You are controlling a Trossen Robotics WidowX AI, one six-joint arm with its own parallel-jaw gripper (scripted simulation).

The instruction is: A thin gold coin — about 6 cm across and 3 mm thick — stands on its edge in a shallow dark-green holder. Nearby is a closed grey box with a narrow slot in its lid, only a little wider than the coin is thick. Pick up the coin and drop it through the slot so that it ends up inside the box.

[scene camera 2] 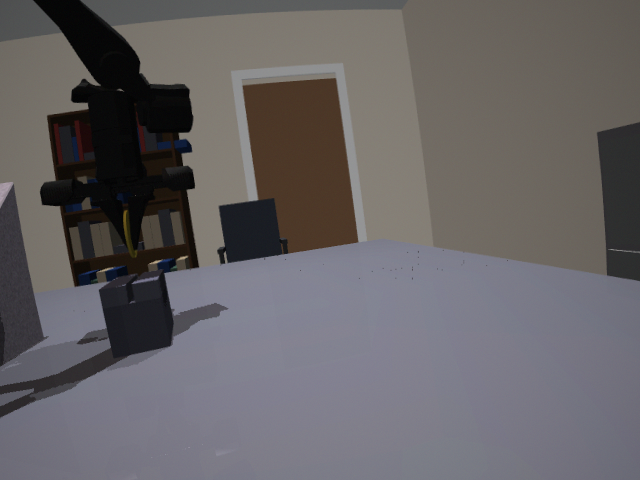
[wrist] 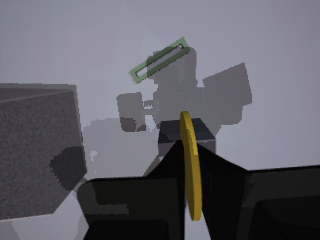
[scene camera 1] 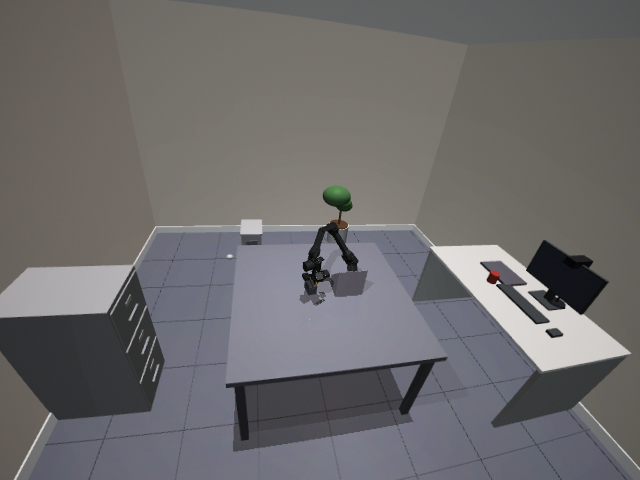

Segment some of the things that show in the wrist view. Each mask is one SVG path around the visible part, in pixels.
My gripper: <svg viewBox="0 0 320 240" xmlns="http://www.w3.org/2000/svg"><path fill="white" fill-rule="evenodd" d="M197 143L201 171L202 212L211 240L320 240L320 165L248 171L237 164L217 156ZM182 140L177 140L162 161L146 177L95 178L79 186L76 198L89 225L83 240L185 240L185 157Z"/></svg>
A gold coin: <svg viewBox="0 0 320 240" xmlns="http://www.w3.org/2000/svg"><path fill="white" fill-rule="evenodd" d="M182 111L180 114L180 139L184 146L185 188L189 215L192 221L200 220L202 211L201 171L191 117L187 111Z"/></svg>
